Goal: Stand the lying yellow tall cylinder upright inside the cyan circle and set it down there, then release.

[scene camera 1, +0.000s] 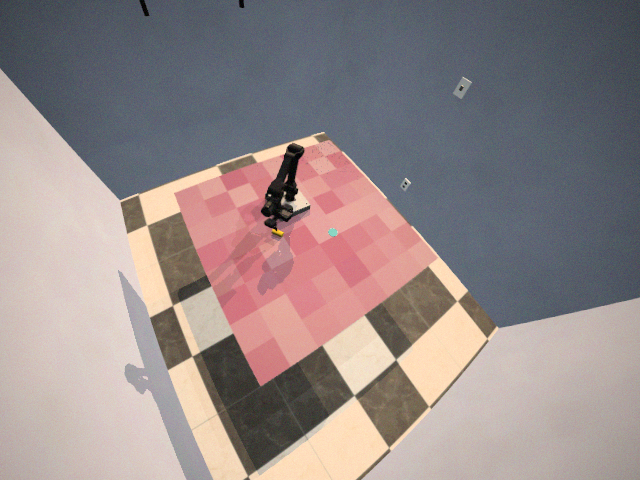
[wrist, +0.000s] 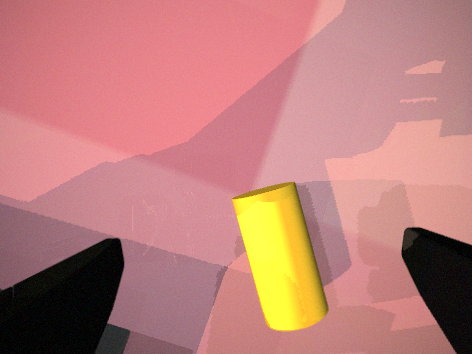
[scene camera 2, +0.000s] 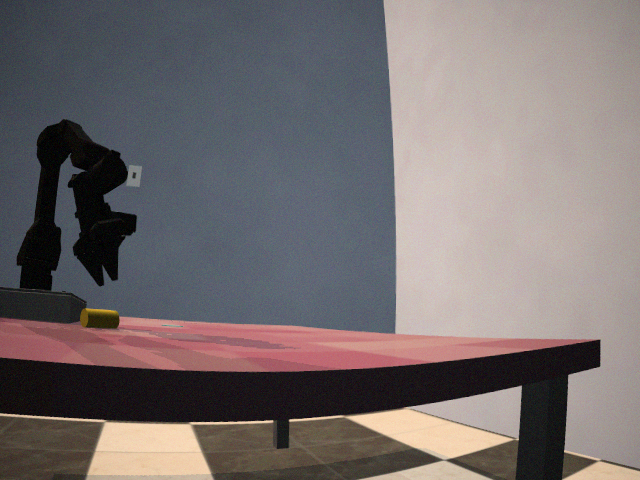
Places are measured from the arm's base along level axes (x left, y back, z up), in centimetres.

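Pixels of known places: gripper, fingertip midpoint: [scene camera 1: 281, 226] [wrist: 262, 246] [scene camera 2: 107, 283]; arm's base, link origin: [scene camera 1: 289, 197] [scene camera 2: 34, 294].
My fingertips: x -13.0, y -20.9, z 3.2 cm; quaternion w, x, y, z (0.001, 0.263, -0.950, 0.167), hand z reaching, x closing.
Observation:
For each thing: its top centre in the pictures, then the offset to it from my fingertips. "spot": a spot on its surface instead. Level surfaces: height alone.
- yellow tall cylinder, top centre: [wrist: 287, 260] [scene camera 2: 100, 309] [scene camera 1: 277, 231] dx -2.6, dy +0.5, dz -5.0 cm
- cyan circle, surface spot: [scene camera 2: 172, 326] [scene camera 1: 333, 232] spot: dx +30.8, dy -10.3, dz -8.4 cm
- patchwork pink table top, surface height: dz -8.2 cm
The yellow tall cylinder [scene camera 1: 277, 233] [scene camera 2: 99, 318] [wrist: 281, 260] lies on its side on the pink table top, close to the robot's base. The cyan circle [scene camera 1: 332, 232] [scene camera 2: 172, 326] is flat on the table, to the right of the cylinder in scene camera 1; it does not show in the wrist view. My gripper [scene camera 2: 109, 283] [wrist: 262, 246] is open and empty, pointing down above the cylinder without touching it. In the wrist view the cylinder appears between the two fingers, tilted slightly from the view's vertical, its far end face showing.
The robot's base plate [scene camera 1: 301, 205] [scene camera 2: 41, 305] stands on the patchwork pink table top [scene camera 1: 289, 315] [scene camera 2: 320, 356], beside the cylinder. The arm's shadow falls across the table. A blue-grey wall with a switch plate [scene camera 1: 462, 87] [scene camera 2: 133, 176] and an outlet [scene camera 1: 405, 184] rises behind the table.

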